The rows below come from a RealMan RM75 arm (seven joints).
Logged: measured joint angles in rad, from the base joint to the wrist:
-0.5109 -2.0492 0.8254 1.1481 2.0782 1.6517 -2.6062
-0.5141 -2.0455 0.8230 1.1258 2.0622 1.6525 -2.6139
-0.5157 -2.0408 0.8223 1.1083 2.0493 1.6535 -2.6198
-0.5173 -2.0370 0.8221 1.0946 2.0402 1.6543 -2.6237
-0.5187 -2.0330 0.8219 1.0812 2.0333 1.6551 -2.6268
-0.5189 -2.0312 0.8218 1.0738 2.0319 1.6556 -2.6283
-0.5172 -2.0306 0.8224 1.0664 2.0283 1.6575 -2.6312
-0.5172 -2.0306 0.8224 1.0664 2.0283 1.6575 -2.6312
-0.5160 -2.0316 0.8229 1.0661 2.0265 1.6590 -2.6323
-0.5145 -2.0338 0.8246 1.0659 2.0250 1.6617 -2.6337
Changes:
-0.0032 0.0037 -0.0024 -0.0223 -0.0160 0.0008 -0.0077
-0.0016 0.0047 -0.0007 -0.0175 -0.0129 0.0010 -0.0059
-0.0016 0.0038 -0.0002 -0.0137 -0.0091 0.0008 -0.0039
-0.0014 0.0040 -0.0002 -0.0134 -0.0069 0.0008 -0.0031
-0.0002 0.0018 -0.0001 -0.0074 -0.0014 0.0005 -0.0015
0.0017 0.0006 0.0006 -0.0074 -0.0036 0.0019 -0.0029
0.0000 0.0000 0.0000 0.0000 0.0000 0.0000 0.0000
0.0012 -0.0010 0.0005 -0.0003 -0.0018 0.0015 -0.0011
0.0015 -0.0022 0.0017 -0.0002 -0.0015 0.0027 -0.0014

